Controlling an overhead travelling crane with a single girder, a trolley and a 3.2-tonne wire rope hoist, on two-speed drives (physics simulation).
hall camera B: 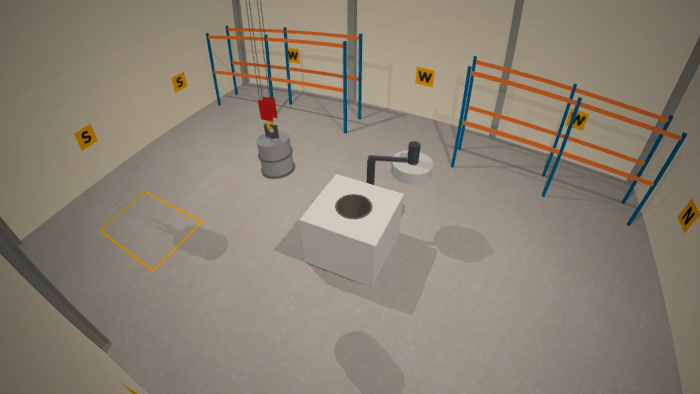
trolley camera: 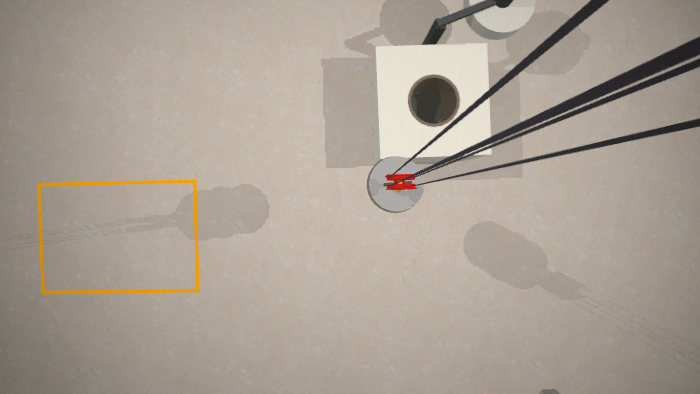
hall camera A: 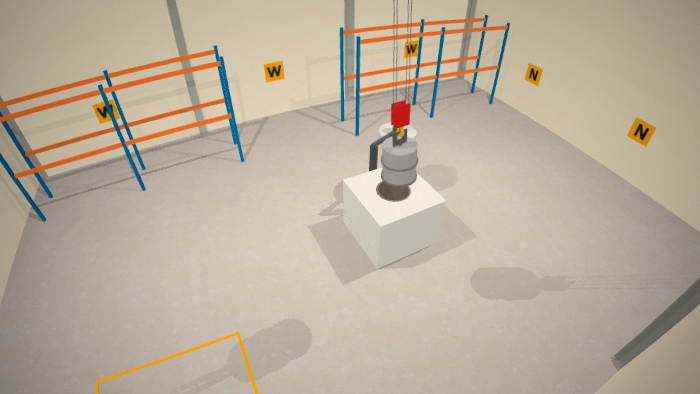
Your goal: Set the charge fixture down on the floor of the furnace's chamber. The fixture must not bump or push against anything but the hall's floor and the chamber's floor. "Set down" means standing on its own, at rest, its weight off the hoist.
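The charge fixture [hall camera A: 399, 170] [hall camera B: 276, 152] [trolley camera: 390, 202], a grey drum with dark bands and a lug on top, hangs upright in the air. The hook [hall camera A: 400, 132] [hall camera B: 270, 126] [trolley camera: 399, 183], under the red block [hall camera A: 400, 114] [hall camera B: 267, 109], is in its lug. The furnace [hall camera A: 407, 240] [hall camera B: 337, 250] [trolley camera: 395, 75] is a white block with a round chamber opening [hall camera A: 393, 192] [hall camera B: 353, 207] [trolley camera: 433, 100] in its top. In the trolley view the fixture overlaps the furnace's lower left corner, below and left of the opening. The chamber floor is hard to make out.
A dark arm [hall camera A: 373, 155] [hall camera B: 371, 170] [trolley camera: 434, 31] stands behind the furnace and carries a round white lid [hall camera A: 412, 132] [hall camera B: 411, 174] [trolley camera: 500, 20] beside it. Blue and orange racks [hall camera A: 358, 90] [hall camera B: 345, 90] stand along the W wall. An orange rectangle [hall camera A: 167, 358] [hall camera B: 175, 206] [trolley camera: 120, 291] marks the hall floor.
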